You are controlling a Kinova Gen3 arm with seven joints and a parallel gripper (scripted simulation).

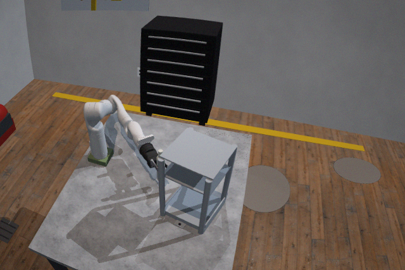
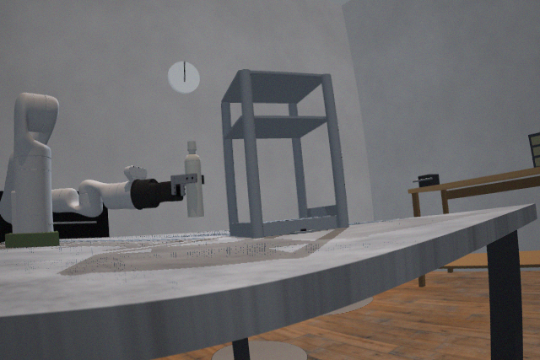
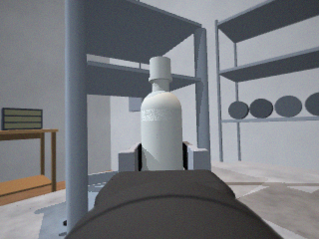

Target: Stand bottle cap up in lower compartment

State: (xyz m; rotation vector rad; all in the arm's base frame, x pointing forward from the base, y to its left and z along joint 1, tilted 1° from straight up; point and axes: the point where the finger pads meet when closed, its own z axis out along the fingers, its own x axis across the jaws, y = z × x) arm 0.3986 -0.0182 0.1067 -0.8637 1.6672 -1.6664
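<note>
Now: the grey shelving unit 20 cm ahead of my hand, 7 cm to the right of it and 4 cm above it. The rest, counted from my hand: bottle: 3 cm above.
</note>
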